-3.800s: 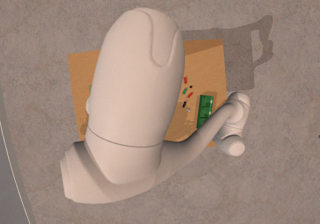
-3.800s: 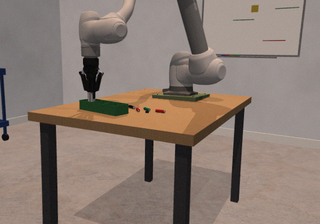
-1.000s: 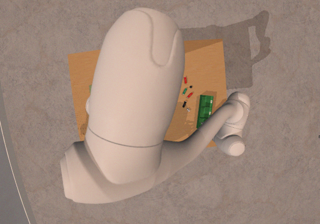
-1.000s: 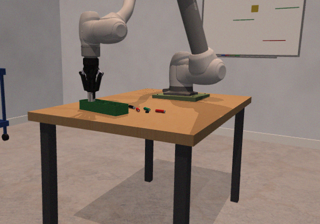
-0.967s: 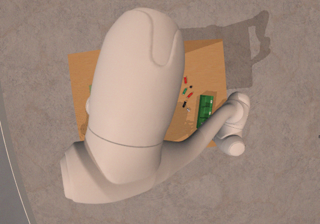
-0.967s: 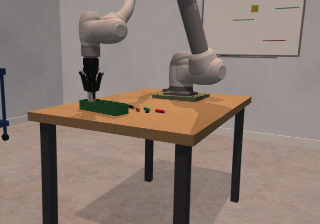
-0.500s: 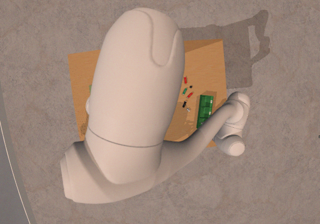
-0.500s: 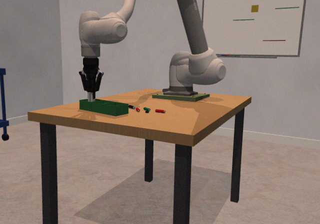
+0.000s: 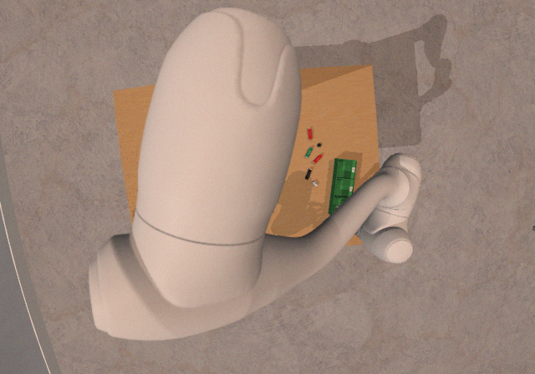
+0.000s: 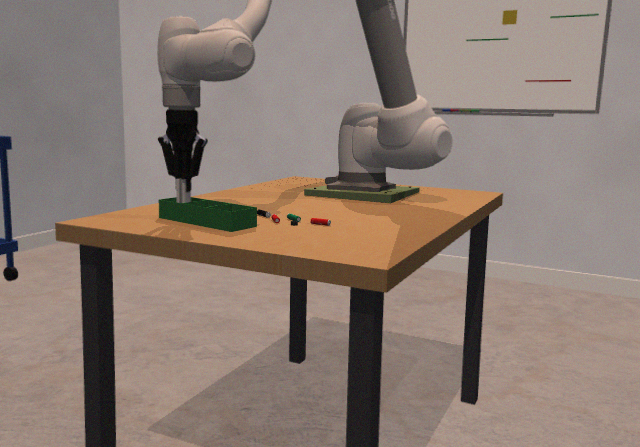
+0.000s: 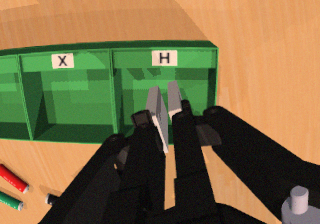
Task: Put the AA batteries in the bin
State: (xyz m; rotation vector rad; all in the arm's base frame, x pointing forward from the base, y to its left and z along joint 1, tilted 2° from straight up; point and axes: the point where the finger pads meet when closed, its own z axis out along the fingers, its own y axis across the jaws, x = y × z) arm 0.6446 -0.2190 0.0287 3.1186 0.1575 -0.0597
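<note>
Right now the green bin row is 2 cm ahead of my hand, 8 cm to the left of it and 4 cm below it. The rest, counted from my hand: small white block (10 cm behind, 12 cm to the left, 6 cm below); green AA battery (11 cm behind, 25 cm to the left, 6 cm below); black AA battery (12 cm behind, 16 cm to the left, 6 cm below).
</note>
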